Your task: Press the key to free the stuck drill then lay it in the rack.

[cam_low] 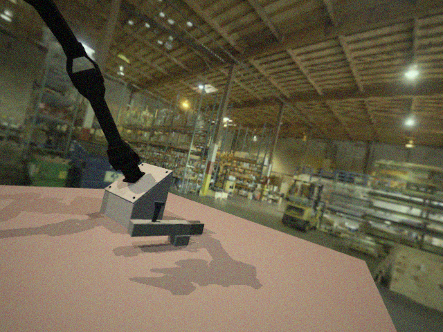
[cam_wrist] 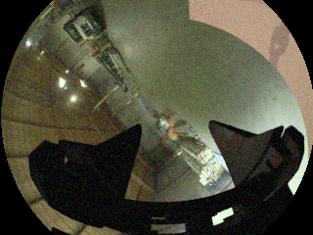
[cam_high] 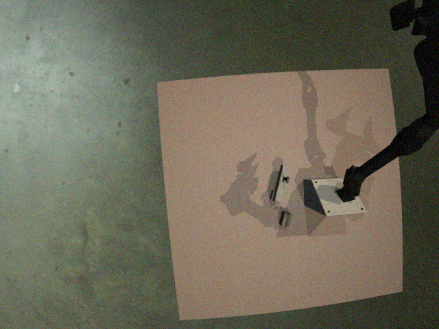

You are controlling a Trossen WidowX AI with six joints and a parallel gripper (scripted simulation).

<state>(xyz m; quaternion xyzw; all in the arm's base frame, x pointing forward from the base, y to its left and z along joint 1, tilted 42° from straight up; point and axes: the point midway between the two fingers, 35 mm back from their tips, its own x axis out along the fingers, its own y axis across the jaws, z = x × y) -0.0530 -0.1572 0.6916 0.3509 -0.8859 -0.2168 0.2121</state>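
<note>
The dark key is 370 mm ahead of my gripper tip, 480 mm to the left of it and 450 mm below it. Also, from my gripper tip: drill: 390 mm ahead, 530 mm to the left, 500 mm below; grey rack: 380 mm ahead, 700 mm to the left, 530 mm below.
</note>
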